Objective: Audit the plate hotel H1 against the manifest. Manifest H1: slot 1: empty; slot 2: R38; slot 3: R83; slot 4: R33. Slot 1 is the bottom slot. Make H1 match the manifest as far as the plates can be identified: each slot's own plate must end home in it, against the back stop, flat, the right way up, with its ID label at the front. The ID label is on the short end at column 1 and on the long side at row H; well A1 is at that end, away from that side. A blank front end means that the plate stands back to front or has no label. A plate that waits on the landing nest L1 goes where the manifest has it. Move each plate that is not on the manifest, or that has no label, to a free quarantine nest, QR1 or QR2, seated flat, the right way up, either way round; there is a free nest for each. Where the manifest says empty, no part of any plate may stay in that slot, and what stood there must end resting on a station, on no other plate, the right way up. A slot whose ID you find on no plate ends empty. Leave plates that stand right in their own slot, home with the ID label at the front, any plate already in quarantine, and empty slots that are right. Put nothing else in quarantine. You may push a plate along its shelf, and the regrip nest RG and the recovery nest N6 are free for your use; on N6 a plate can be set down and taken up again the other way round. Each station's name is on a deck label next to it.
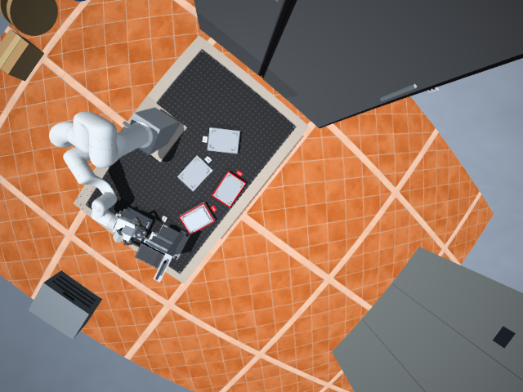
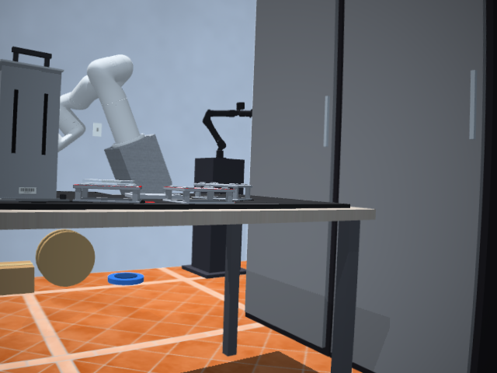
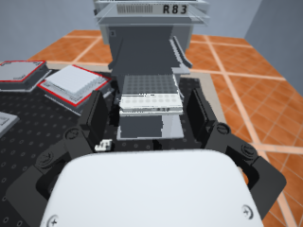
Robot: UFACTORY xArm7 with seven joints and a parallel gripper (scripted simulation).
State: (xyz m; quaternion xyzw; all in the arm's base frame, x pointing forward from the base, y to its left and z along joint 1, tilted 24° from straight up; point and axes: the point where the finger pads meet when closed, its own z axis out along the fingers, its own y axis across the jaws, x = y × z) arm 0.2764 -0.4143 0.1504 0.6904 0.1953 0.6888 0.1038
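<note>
Now: hand 90 mm short of the white well plate, 10 mm to the right of it and 40 mm above it. Round my hand: RG label: 200 mm behind, 30 mm to the right, 150 mm below; then plate labelled R83: 90 mm ahead, 10 mm to the left, 70 mm above; then black well plate: 90 mm ahead, 10 mm to the left, 120 mm above.
</note>
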